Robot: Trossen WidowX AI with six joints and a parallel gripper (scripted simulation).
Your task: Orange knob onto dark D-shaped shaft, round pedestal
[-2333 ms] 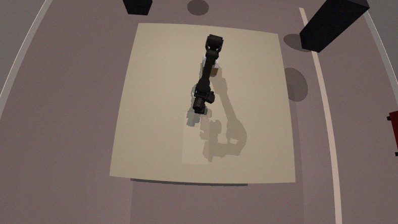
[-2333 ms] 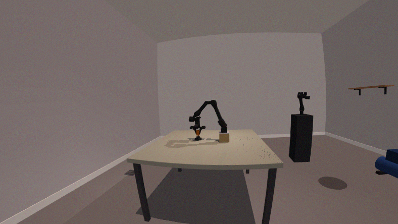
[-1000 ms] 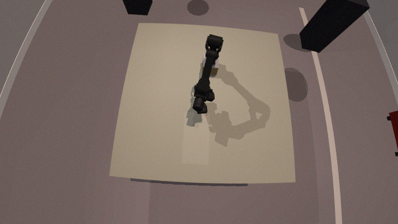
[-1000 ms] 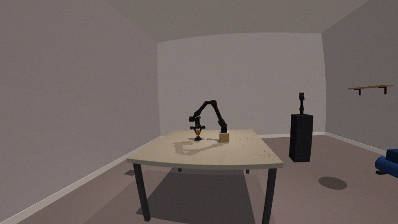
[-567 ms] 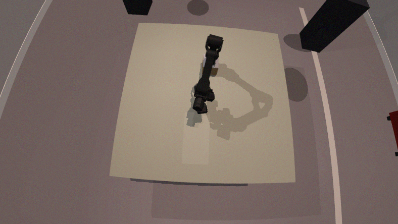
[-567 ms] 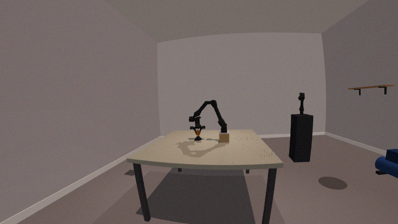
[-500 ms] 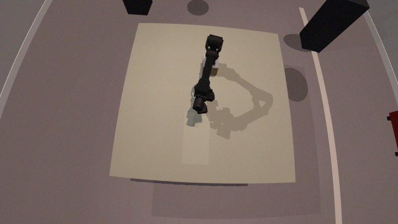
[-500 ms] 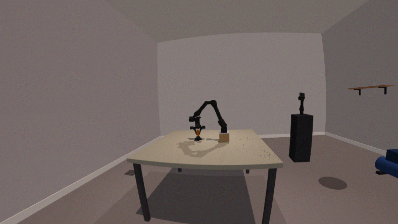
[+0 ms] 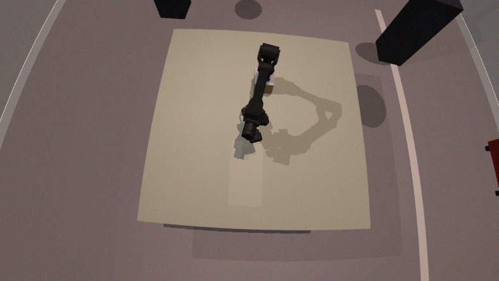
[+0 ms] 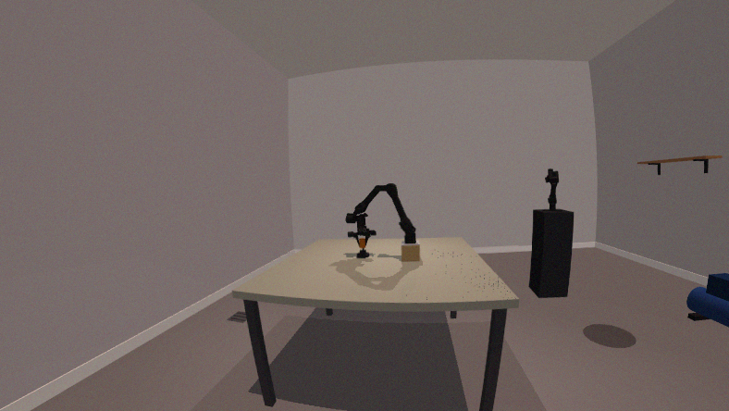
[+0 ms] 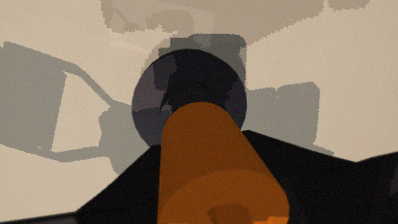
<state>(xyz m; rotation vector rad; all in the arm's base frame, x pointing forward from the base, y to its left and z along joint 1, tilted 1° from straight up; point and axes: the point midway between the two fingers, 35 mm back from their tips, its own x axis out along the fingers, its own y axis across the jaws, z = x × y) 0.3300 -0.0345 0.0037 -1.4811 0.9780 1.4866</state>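
My gripper tip is 2 cm below the orange knob. Also, from my gripper tip: round pedestal (4 cm below).
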